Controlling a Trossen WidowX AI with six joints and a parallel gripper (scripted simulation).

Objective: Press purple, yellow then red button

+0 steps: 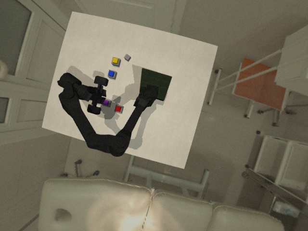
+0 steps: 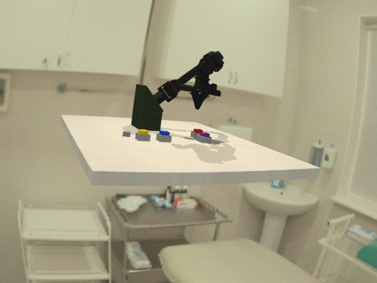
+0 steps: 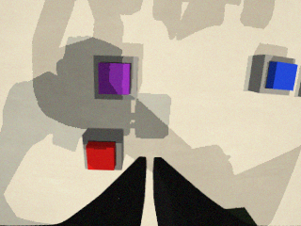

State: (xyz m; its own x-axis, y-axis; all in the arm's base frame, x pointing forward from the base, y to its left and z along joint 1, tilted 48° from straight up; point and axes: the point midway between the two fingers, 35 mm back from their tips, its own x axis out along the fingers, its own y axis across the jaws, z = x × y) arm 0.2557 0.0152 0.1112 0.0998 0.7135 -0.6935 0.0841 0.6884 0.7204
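Right now the red button is 10 cm below my gripper tip, 5 cm to the left of it and 5 cm behind it. The rest, counted from my gripper tip: blue button 17 cm to the right, 10 cm below, 4 cm ahead; then yellow button 26 cm to the right, 10 cm below, 3 cm ahead; then purple button 10 cm below, 4 cm ahead, 3 cm to the left.
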